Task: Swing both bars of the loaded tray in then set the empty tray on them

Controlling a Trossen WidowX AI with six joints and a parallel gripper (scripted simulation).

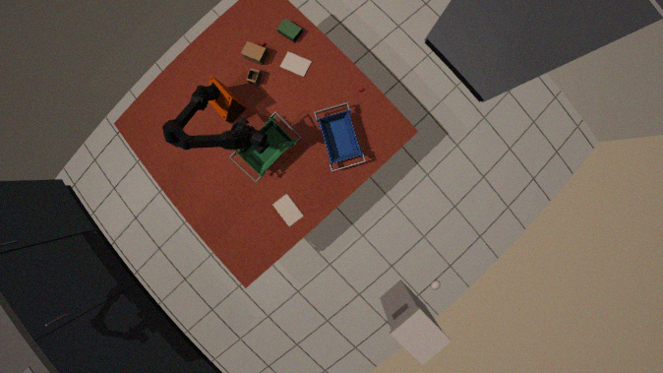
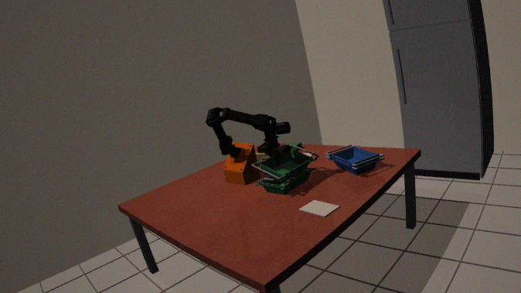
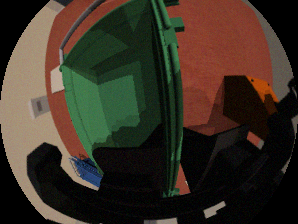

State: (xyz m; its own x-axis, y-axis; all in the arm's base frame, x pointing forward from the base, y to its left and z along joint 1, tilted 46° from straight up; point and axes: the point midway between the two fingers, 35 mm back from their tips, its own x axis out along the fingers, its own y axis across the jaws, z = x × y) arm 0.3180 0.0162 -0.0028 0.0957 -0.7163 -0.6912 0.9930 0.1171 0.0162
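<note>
Right now the green tray is 70 mm ahead of my gripper tip, 10 mm to the left of it and 10 mm above it. The rest, counted from my gripper tip: tan box: 410 mm behind, 270 mm to the left, 80 mm below; green block: 500 mm to the left, 400 mm behind, 90 mm below.
</note>
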